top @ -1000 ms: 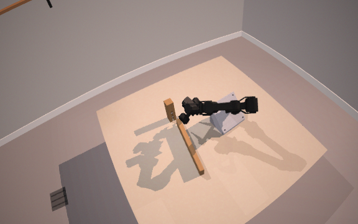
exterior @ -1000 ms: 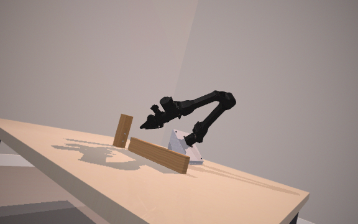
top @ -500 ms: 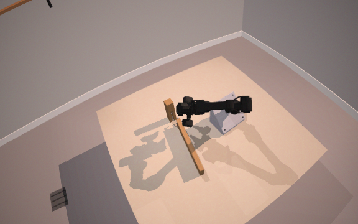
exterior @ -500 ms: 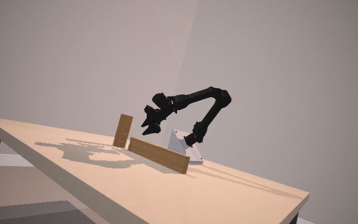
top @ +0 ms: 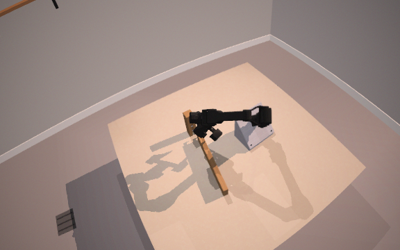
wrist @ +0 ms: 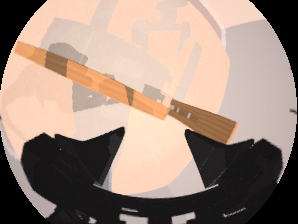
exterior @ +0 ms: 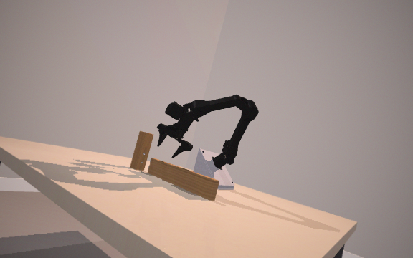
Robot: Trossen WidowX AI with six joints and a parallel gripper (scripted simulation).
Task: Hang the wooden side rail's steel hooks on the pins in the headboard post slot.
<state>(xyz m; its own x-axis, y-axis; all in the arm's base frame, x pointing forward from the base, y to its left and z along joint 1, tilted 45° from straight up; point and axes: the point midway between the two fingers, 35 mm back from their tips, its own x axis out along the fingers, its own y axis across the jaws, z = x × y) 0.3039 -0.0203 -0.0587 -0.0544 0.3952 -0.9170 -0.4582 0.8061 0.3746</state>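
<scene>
My gripper tip is 50 mm short of the headboard post, 110 mm to the left of it and 20 mm above it.
</scene>
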